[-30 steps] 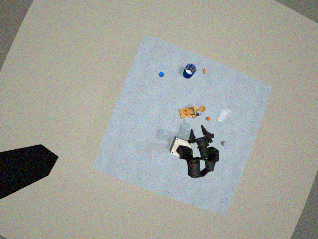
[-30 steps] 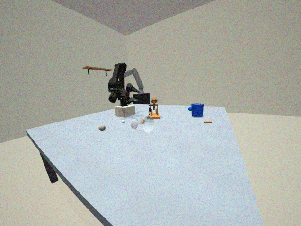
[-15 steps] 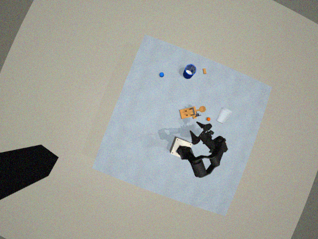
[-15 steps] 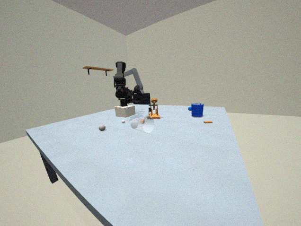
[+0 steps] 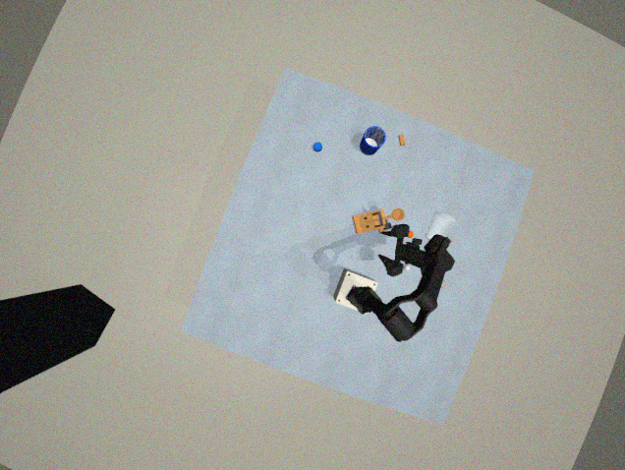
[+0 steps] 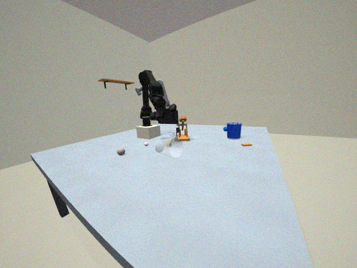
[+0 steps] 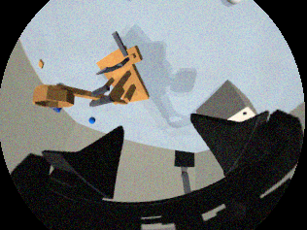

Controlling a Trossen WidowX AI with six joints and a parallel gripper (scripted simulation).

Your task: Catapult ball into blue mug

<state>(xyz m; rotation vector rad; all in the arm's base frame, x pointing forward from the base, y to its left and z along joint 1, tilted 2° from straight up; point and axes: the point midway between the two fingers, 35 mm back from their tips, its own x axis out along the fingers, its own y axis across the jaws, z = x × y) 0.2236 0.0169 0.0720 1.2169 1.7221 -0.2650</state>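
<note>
My gripper tip is now 9 cm short of the wooden catapult, 5 cm above it and 2 cm to the right of it. Round my gripper tip: grey ball (36 cm to the right, 11 cm below, 1 cm ahead); then orange ball (12 cm to the right, 12 cm ahead, 11 cm below); then white ball (19 cm to the right, 12 cm below, 1 cm behind).
</note>
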